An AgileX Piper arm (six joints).
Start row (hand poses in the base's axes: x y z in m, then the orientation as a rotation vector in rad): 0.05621, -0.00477, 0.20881, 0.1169, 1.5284, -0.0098
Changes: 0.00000, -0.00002, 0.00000, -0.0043, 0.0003, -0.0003; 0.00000, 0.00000, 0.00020, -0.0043, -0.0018, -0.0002; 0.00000, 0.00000, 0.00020, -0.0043, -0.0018, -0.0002; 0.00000, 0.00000, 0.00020, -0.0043, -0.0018, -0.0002; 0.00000, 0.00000, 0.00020, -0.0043, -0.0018, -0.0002; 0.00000, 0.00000, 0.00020, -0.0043, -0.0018, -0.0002; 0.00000, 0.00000, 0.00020, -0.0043, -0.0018, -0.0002; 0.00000, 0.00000, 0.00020, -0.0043, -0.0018, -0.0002; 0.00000, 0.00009, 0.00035, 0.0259, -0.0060, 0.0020; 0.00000, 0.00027, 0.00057, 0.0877, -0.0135, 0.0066; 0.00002, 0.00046, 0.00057, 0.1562, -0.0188, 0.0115; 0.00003, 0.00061, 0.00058, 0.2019, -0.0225, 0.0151; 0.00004, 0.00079, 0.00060, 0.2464, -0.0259, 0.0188; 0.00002, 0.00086, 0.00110, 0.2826, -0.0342, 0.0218; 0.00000, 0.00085, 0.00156, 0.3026, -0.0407, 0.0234; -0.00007, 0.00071, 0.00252, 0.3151, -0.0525, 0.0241; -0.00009, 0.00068, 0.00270, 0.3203, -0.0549, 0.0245; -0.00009, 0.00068, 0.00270, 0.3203, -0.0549, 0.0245; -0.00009, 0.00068, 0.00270, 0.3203, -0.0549, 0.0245; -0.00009, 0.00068, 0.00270, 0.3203, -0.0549, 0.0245; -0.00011, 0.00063, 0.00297, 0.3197, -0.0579, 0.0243; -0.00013, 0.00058, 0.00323, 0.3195, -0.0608, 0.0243
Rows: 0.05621, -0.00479, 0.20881, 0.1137, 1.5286, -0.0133; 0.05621, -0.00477, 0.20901, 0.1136, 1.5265, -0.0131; 0.05621, -0.00477, 0.20901, 0.1136, 1.5265, -0.0131; 0.05621, -0.00477, 0.20901, 0.1136, 1.5265, -0.0131; 0.05621, -0.00477, 0.20901, 0.1136, 1.5265, -0.0131; 0.05621, -0.00477, 0.20901, 0.1136, 1.5265, -0.0131; 0.05621, -0.00477, 0.20901, 0.1136, 1.5265, -0.0131; 0.05621, -0.00477, 0.20901, 0.1136, 1.5265, -0.0131; 0.05621, -0.00468, 0.20916, 0.1359, 1.5230, 0.0119; 0.05621, -0.00450, 0.20938, 0.1815, 1.5160, 0.0632; 0.05623, -0.00431, 0.20938, 0.2321, 1.5100, 0.1197; 0.05624, -0.00416, 0.20939, 0.2655, 1.5052, 0.1577; 0.05625, -0.00398, 0.20941, 0.2978, 1.5001, 0.1948; 0.05623, -0.00391, 0.20991, 0.3238, 1.4901, 0.2251; 0.05621, -0.00392, 0.21037, 0.3382, 1.4824, 0.2418; 0.05614, -0.00406, 0.21133, 0.3470, 1.4698, 0.2522; 0.05612, -0.00409, 0.21151, 0.3507, 1.4671, 0.2565; 0.05612, -0.00409, 0.21151, 0.3507, 1.4671, 0.2565; 0.05612, -0.00409, 0.21151, 0.3507, 1.4671, 0.2565; 0.05612, -0.00409, 0.21151, 0.3507, 1.4671, 0.2565; 0.05610, -0.00414, 0.21178, 0.3503, 1.4641, 0.2560; 0.05608, -0.00419, 0.21204, 0.3500, 1.4612, 0.2559
